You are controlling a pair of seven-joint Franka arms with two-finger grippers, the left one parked.
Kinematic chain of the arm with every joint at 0, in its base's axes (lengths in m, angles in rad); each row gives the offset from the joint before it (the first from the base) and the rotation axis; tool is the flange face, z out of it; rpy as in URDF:
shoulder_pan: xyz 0 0 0.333 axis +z
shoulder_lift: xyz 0 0 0 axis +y
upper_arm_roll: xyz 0 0 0.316 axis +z
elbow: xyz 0.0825 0 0 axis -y
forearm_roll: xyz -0.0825 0 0.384 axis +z
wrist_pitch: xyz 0 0 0 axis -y
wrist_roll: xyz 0.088 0 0 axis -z
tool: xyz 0 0 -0.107 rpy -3.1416 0 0
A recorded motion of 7 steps. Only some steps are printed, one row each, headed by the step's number.
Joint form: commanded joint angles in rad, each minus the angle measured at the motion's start. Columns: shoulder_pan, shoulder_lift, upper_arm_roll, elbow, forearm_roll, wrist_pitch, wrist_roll.
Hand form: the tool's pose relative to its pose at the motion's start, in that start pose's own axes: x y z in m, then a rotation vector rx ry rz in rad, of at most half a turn. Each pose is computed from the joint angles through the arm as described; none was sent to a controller.
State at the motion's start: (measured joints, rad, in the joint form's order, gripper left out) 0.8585 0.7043 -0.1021 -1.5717 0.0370 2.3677 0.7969
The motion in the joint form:
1: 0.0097 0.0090 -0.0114 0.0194 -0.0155 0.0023 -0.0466
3: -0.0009 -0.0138 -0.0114 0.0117 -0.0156 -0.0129 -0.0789
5: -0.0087 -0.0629 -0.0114 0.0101 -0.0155 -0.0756 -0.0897
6: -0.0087 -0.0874 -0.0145 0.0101 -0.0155 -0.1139 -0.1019
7: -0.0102 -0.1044 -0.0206 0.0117 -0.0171 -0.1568 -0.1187
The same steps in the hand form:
1: 0.0033 -0.0040 -0.0025 -0.0038 0.0226 -0.0604
3: 0.0088 0.0021 -0.0136 -0.0040 0.0214 -0.0806
5: 0.0131 0.0072 -0.0415 -0.0120 0.0071 -0.0803
6: 0.0139 0.0098 -0.0553 -0.0211 -0.0036 -0.0887
7: 0.0158 0.0152 -0.0643 -0.0398 -0.0196 -0.0991

